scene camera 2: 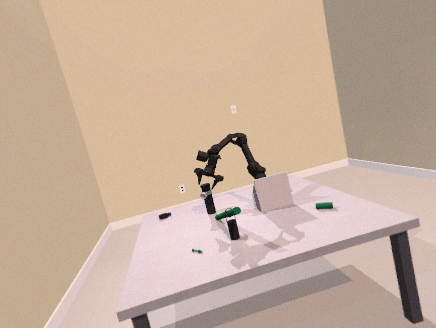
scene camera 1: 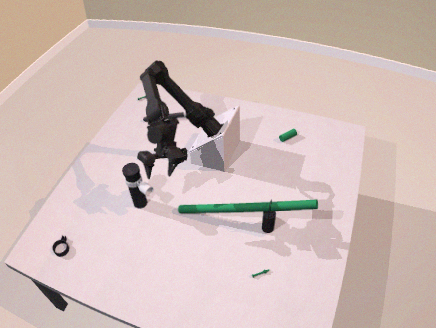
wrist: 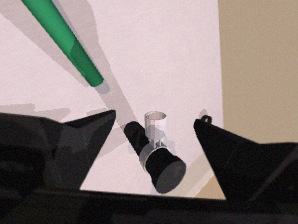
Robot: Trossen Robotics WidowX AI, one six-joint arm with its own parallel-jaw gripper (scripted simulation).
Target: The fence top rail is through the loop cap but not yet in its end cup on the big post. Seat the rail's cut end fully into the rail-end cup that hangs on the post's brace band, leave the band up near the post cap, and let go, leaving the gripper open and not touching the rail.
Labels:
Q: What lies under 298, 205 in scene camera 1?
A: A green top rail.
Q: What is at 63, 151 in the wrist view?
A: My gripper.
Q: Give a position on a big post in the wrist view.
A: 166, 170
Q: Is my gripper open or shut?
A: Open.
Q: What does my gripper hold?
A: Nothing.

